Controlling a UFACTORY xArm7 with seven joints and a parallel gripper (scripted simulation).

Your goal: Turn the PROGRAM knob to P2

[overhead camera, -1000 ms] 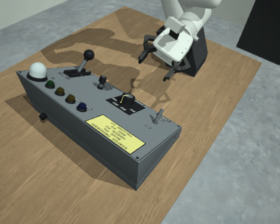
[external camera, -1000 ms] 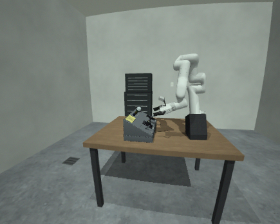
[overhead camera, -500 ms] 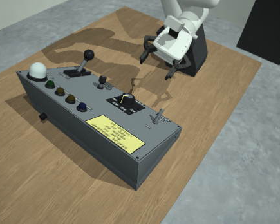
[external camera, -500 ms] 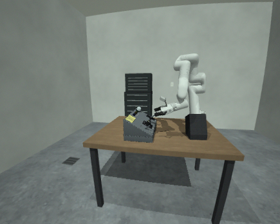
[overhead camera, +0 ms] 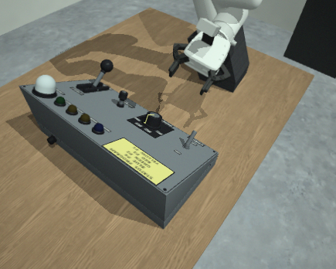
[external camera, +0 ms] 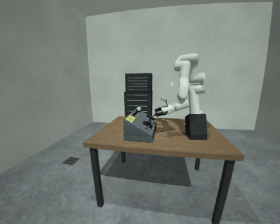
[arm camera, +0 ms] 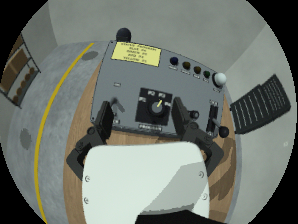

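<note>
My hand is 180 mm to the left of the small slider knob, 110 mm above it and 40 mm short of it. The rest, counted from my hand: metal toggle switch 120 mm below, 80 mm ahead, 60 mm to the left; grey console 140 mm below, 130 mm to the right, 90 mm ahead; ball-topped lever 290 mm to the right, 100 mm below.
</note>
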